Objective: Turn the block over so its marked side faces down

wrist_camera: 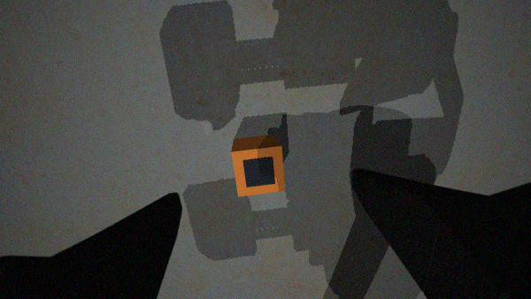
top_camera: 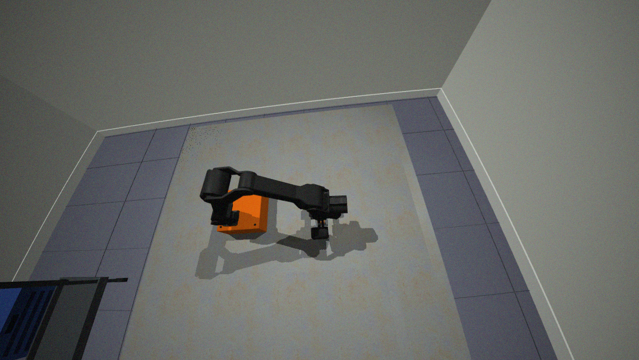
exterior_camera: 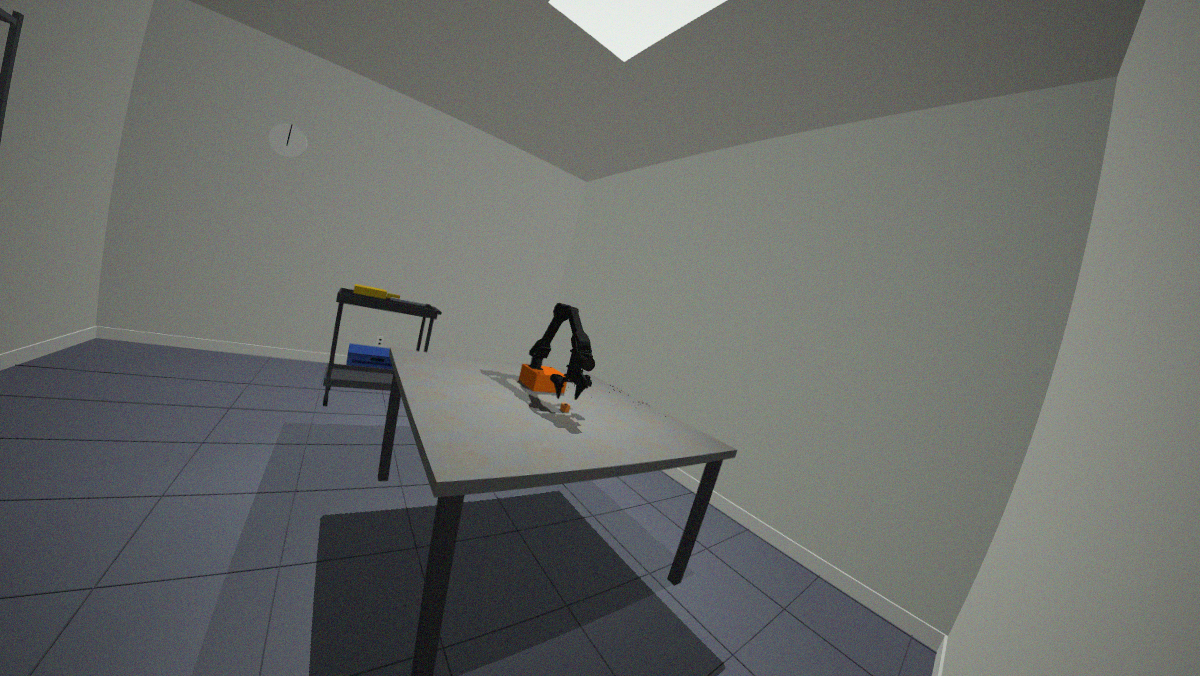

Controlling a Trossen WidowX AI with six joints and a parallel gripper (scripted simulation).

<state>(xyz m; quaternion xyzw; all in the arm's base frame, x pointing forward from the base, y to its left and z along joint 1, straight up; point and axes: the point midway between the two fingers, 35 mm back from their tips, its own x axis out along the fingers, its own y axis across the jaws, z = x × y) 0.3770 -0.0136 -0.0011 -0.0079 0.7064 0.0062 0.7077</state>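
My gripper tip is 3 cm above the orange block.
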